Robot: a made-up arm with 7 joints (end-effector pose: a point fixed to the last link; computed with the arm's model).
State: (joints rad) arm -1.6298 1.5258 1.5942 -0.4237 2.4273 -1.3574 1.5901
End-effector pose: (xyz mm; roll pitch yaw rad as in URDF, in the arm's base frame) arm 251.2 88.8 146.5 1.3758 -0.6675 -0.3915
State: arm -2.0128 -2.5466 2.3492 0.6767 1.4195 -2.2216 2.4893
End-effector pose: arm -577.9 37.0 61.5 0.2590 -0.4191 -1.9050
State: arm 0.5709 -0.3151 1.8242 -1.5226 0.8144 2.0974 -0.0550
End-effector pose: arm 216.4 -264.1 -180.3 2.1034 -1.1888 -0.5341
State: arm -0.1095 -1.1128 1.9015 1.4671 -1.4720 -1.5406 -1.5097
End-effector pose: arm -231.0 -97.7 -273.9 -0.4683 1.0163 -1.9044
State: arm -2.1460 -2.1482 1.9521 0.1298 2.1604 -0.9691 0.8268
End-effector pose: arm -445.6 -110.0 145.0 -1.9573 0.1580 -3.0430
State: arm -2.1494 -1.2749 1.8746 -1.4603 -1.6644 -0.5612 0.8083
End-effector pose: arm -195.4 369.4 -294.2 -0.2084 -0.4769 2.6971
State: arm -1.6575 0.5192 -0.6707 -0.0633 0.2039 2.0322 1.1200
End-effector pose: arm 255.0 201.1 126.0 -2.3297 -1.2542 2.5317
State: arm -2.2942 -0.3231 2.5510 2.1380 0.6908 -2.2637 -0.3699
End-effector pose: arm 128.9 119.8 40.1 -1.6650 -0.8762 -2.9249
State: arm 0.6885 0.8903 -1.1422 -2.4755 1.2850 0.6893 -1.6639
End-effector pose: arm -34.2 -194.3 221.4 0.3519 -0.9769 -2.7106
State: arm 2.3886 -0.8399 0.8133 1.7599 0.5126 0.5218 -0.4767
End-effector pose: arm -131.1 -304.5 -486.3 2.7262 0.0008 -1.9911
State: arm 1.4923 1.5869 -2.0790 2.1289 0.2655 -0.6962 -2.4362
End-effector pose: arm -186.4 -2.0 132.8 1.6007 -1.3031 2.2456
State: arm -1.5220 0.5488 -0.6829 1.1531 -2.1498 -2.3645 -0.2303
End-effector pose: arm 207.1 327.8 331.8 -1.7134 0.0943 3.0877
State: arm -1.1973 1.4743 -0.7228 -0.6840 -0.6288 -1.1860 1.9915
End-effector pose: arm 120.3 434.1 114.1 0.5443 -0.4333 -2.8326
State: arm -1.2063 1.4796 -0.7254 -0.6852 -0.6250 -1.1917 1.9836
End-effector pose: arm 116.6 434.1 111.9 0.5544 -0.4193 -2.8251
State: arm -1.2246 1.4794 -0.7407 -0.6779 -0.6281 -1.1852 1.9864
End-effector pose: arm 106.5 434.9 110.8 0.5581 -0.4396 -2.8116
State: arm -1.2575 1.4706 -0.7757 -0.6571 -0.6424 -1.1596 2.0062
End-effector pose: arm 86.4 436.4 111.7 0.5524 -0.5143 -2.7900
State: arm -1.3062 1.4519 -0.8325 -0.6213 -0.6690 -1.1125 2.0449
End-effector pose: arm 57.1 437.9 115.2 0.5385 -0.6495 -2.7619
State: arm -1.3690 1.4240 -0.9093 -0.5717 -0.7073 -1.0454 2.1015
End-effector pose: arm 22.0 438.9 121.5 0.5232 -0.8413 -2.7336
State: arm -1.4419 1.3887 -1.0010 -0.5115 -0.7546 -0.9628 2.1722
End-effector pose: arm -13.9 439.4 129.3 0.5239 -1.0761 -2.7232
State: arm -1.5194 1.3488 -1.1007 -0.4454 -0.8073 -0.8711 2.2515
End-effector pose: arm -46.2 440.1 135.7 0.6207 -1.3320 -2.8126
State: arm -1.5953 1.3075 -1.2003 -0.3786 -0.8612 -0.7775 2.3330
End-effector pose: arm -72.6 441.5 137.9 2.3454 -1.4989 1.7465
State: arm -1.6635 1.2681 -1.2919 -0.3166 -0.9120 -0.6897 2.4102
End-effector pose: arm -92.7 443.2 134.8 -3.1124 -1.2880 0.9127
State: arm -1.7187 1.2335 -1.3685 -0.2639 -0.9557 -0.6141 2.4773
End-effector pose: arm -106.9 444.8 127.8 -3.0559 -1.0866 0.8389
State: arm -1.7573 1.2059 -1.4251 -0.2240 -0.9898 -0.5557 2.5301
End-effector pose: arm -115.5 446.0 119.9 -3.0539 -0.9325 0.8146
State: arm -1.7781 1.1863 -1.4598 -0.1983 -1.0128 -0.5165 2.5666
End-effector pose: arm -118.7 447.4 113.8 -3.0578 -0.8305 0.7963
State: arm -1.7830 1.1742 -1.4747 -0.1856 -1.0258 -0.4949 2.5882
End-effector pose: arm -117.3 449.3 110.9 -3.0565 -0.7745 0.7768
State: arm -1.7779 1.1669 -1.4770 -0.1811 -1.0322 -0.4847 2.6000
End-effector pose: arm -113.2 451.7 110.4 -3.0498 -0.7476 0.7557
